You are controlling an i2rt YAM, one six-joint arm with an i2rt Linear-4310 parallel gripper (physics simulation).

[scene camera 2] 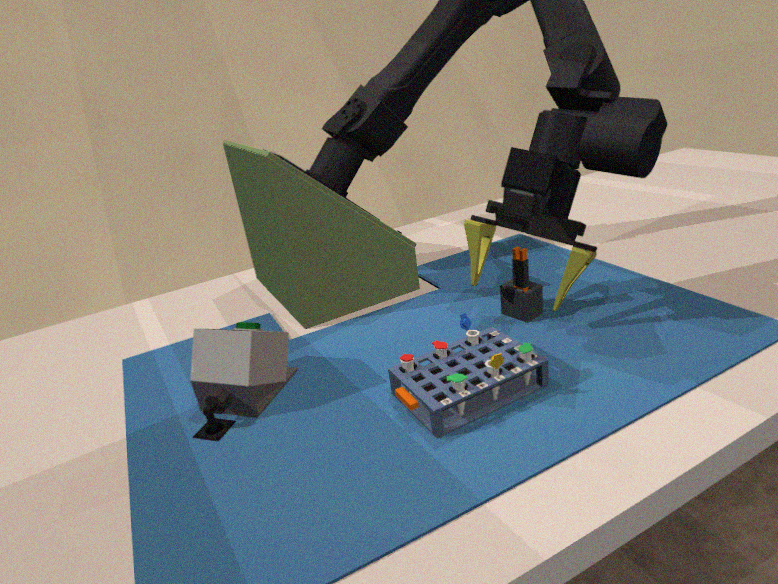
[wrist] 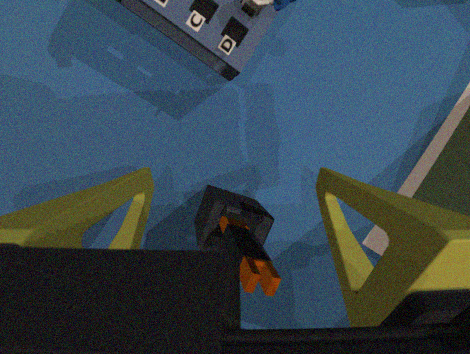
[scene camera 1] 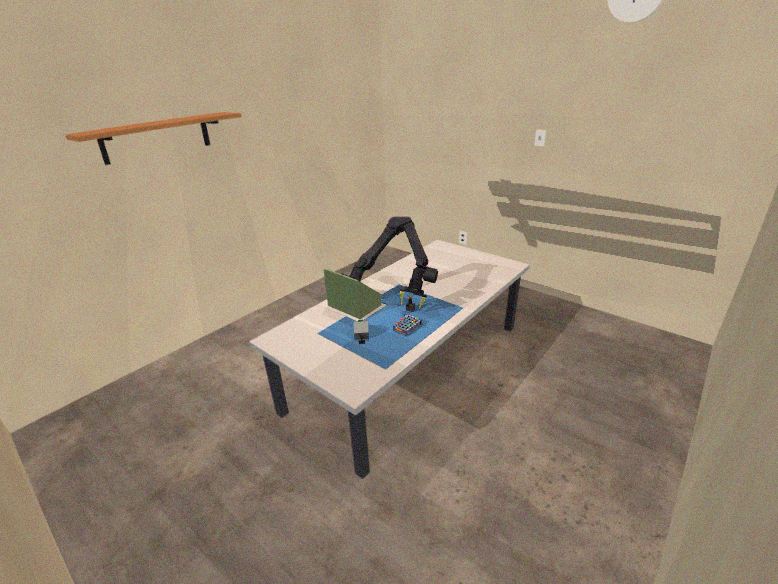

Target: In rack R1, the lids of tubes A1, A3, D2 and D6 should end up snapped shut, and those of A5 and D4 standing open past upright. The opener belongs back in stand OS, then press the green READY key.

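Where they show: gripper, fingertip midpoint: (scene camera 2: 513, 297) (wrist: 234, 176) (scene camera 1: 410, 307); arm's base, origin of the base link: (scene camera 2: 321, 192) (scene camera 1: 353, 281).
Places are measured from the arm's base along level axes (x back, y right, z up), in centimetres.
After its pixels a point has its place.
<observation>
My gripper (scene camera 1: 412, 306) {x -31.8, y -5.9, z -10.0 cm} (scene camera 2: 515, 296) {x -31.8, y -5.9, z -10.0 cm} (wrist: 234, 176) {x -31.8, y -5.9, z -10.0 cm} is open, its yellow fingers spread on either side of the opener (scene camera 2: 520, 271) {x -30.5, y -8.6, z -8.0 cm} (wrist: 250, 250) {x -30.3, y -8.6, z -7.3 cm}, which stands upright in its dark stand (scene camera 2: 521, 304) {x -31.4, y -7.7, z -11.7 cm} (wrist: 261, 216) {x -29.2, y -7.5, z -10.1 cm}. Rack R1 (scene camera 2: 438, 422) {x -40.5, y 12.9, z -12.2 cm} (wrist: 250, 56) {x -33.6, y 0.5, z -10.9 cm} holds the tubes. In scene camera 2's front row, A1's green lid (scene camera 2: 525, 347) {x -40.6, y 1.9, z -9.7 cm} and A5's green lid (scene camera 2: 456, 377) {x -39.5, y 9.7, z -9.7 cm} look low; A3's yellow lid (scene camera 2: 497, 360) {x -41.2, y 6.2, z -8.8 cm} is raised. In the back row, D2's blue lid (scene camera 2: 465, 321) {x -33.8, y 3.2, z -8.6 cm} stands open; D4's red lid (scene camera 2: 439, 345) {x -34.1, y 7.1, z -9.7 cm} and D6's red lid (scene camera 2: 407, 357) {x -33.8, y 10.8, z -9.5 cm} lie low. Whether any is snapped cannot be told. The green key (scene camera 2: 247, 325) {x -19.9, y 21.1, z -6.7 cm} is partly hidden.
A grey box-shaped object (scene camera 1: 361, 330) {x -22.6, y 25.6, z -9.1 cm} (scene camera 2: 221, 356) {x -22.2, y 25.0, z -7.8 cm} stands left of the rack, in front of the green key, with a small black stand (scene camera 2: 214, 429) {x -24.6, y 28.2, z -13.6 cm} beside it. A tall green panel (scene camera 1: 351, 295) {x -6.6, y 11.0, z -1.3 cm} (scene camera 2: 326, 251) {x -12.0, y 6.7, z -4.6 cm} stands between the arm's base and the blue mat (scene camera 2: 301, 502) {x -38.8, y 25.8, z -13.9 cm}.
</observation>
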